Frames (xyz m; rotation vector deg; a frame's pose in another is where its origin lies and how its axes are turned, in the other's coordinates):
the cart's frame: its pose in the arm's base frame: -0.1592 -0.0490 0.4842 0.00 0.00 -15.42
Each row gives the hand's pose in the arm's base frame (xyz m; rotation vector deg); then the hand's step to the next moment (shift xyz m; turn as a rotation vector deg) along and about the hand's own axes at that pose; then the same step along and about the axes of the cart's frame.
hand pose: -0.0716 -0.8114 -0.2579 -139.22 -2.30 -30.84
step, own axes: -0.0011 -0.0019 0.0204 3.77 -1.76 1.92
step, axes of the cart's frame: 0.0023 0.0150 -0.0138 3.17 3.11 1.13
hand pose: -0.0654 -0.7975 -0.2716 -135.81 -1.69 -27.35
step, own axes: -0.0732 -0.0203 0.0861 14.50 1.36 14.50
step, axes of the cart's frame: -0.0624 0.0652 -0.0709 16.02 11.53 -5.73
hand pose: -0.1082 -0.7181 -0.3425 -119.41 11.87 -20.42
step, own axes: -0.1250 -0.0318 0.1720 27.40 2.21 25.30
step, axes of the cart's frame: -0.1090 0.1687 -0.0767 29.99 20.14 -9.51
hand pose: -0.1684 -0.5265 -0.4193 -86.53 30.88 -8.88
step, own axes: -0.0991 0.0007 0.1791 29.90 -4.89 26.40
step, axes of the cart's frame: -0.0639 0.1937 0.0177 34.29 20.71 -3.25
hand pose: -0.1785 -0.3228 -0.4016 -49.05 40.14 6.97
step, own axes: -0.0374 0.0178 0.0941 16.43 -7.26 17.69
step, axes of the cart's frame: -0.0103 0.0872 0.0535 22.24 11.57 2.62
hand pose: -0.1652 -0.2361 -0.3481 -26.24 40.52 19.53
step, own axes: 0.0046 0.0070 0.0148 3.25 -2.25 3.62
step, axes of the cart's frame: 0.0041 0.0158 0.0047 4.98 1.80 0.83
